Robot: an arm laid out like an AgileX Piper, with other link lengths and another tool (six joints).
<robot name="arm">
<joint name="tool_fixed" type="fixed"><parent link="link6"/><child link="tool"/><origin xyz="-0.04 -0.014 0.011" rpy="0 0.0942 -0.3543"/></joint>
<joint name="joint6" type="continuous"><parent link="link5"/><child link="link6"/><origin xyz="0 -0.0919 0" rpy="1.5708 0 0"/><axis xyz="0 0 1"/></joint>
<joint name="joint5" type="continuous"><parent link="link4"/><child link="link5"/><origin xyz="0 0 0" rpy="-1.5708 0 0"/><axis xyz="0 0 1"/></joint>
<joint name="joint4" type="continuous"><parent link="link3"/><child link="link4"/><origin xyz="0.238 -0.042 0" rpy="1.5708 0 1.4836"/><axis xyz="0 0 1"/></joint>
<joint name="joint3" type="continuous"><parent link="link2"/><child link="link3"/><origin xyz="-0.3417 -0.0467 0" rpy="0 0 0"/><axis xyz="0 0 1"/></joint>
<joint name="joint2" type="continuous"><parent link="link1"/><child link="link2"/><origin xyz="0 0 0" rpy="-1.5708 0 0"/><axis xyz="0 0 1"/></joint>
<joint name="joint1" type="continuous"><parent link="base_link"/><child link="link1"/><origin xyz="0 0 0.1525" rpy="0 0 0"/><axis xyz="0 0 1"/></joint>
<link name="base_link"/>
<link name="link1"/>
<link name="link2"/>
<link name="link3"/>
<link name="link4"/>
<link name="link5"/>
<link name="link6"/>
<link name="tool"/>
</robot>
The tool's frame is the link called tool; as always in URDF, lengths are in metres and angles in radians. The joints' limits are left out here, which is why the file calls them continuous.
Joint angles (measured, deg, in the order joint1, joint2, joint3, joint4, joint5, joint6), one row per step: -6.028 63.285 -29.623 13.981 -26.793 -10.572; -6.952 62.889 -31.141 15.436 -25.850 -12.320; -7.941 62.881 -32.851 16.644 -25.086 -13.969; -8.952 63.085 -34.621 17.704 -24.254 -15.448; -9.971 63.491 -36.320 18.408 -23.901 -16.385; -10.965 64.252 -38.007 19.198 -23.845 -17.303; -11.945 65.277 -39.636 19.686 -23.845 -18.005; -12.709 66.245 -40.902 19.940 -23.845 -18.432; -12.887 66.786 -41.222 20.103 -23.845 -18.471; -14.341 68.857 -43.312 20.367 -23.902 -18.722; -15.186 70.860 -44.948 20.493 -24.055 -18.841
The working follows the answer.
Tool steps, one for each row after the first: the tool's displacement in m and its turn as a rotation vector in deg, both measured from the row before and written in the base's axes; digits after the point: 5 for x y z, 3 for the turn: -0.00070 -0.00386 0.00826 -0.425 -0.762 -1.324; 0.00090 -0.00406 0.00836 -0.556 -0.722 -1.290; 0.00177 -0.00418 0.00787 -0.482 -0.524 -1.208; 0.00212 -0.00443 0.00756 -0.373 -0.788 -1.194; 0.00346 -0.00495 0.00657 -0.303 -0.710 -1.286; 0.00471 -0.00509 0.00530 -0.336 -0.452 -1.175; 0.00452 -0.00422 0.00336 -0.232 -0.195 -0.868; 0.00266 -0.00156 -0.00046 0.161 0.195 -0.236; 0.00946 -0.00891 0.00324 -0.017 -0.034 -1.574; 0.00970 -0.00664 0.00069 0.043 0.237 -0.943
Tool pose at each row, in the base's axes (x y z in m, rotation vector in deg; rounded; the steps above come from the unrounded poses): 0.20780 -0.04856 0.41672 -4.092 98.625 -24.373; 0.20711 -0.05243 0.42498 -3.095 97.916 -25.692; 0.20800 -0.05648 0.43334 -2.232 97.202 -27.094; 0.20977 -0.06066 0.44121 -1.433 96.681 -28.377; 0.21189 -0.06509 0.44877 -0.501 95.917 -29.536; 0.21535 -0.07004 0.45534 0.536 95.243 -30.705; 0.22007 -0.07514 0.46064 1.387 94.794 -31.835; 0.22459 -0.07935 0.46400 1.991 94.597 -32.667; 0.22725 -0.08091 0.46354 2.250 94.849 -32.733; 0.23671 -0.08982 0.46678 3.554 94.904 -33.937; 0.24641 -0.09646 0.46747 4.303 95.198 -34.645

